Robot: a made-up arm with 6 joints.
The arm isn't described. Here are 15 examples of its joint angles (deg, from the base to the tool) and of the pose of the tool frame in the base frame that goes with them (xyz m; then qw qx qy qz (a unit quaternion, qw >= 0)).
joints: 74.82 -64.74 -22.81 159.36 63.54 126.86
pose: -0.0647 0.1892 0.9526 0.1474 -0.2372 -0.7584 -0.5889
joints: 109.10 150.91 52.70 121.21 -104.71 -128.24
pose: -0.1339 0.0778 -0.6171 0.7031 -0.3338 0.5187 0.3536
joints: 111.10 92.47 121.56 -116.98 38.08 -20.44
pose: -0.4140 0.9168 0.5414 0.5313 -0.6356 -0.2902 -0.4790
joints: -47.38 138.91 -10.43 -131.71 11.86 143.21
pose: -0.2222 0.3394 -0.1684 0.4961 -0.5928 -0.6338 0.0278
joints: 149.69 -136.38 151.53 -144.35 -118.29 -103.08
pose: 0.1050 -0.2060 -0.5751 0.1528 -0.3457 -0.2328 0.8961
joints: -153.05 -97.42 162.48 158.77 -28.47 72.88
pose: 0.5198 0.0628 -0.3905 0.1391 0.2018 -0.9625 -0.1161
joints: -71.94 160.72 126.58 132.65 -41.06 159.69
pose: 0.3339 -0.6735 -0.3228 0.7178 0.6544 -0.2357 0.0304
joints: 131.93 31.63 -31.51 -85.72 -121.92 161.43
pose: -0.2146 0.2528 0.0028 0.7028 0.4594 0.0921 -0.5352
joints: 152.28 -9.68 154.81 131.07 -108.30 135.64
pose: 0.6299 -0.4705 0.8364 0.3042 -0.5259 0.7300 0.3131
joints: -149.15 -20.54 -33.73 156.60 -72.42 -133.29
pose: -0.3508 -0.4066 0.5532 0.3313 0.2427 -0.1027 -0.9060
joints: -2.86 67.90 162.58 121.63 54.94 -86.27
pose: 0.1887 0.0733 1.1993 0.8760 -0.3963 0.2368 0.1397
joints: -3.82 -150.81 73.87 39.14 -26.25 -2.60
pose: -0.5962 -0.0674 -0.5181 0.4801 -0.1268 -0.8551 0.1493
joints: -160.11 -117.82 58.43 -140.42 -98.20 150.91
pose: 0.9805 0.2257 0.3276 0.2660 0.7725 -0.5477 0.1804
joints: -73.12 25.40 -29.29 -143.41 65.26 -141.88
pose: 0.2470 -0.4395 0.0281 0.2702 -0.5185 -0.8087 0.0646
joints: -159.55 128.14 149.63 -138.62 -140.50 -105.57
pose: -0.8353 -0.4413 0.2515 0.0568 -0.6654 0.1740 -0.7237
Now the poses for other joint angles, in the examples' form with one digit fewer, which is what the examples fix.
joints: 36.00 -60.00 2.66 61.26 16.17 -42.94
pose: -0.049 -0.122 1.204 0.770 -0.146 0.103 0.612
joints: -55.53 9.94 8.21 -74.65 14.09 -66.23
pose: 0.412 -0.655 0.528 0.339 0.516 -0.517 0.593
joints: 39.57 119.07 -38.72 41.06 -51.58 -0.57
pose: -0.169 -0.282 -0.164 0.582 0.264 -0.569 0.517
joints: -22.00 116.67 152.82 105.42 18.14 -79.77
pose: 0.792 -0.273 0.710 0.877 0.037 0.456 0.147
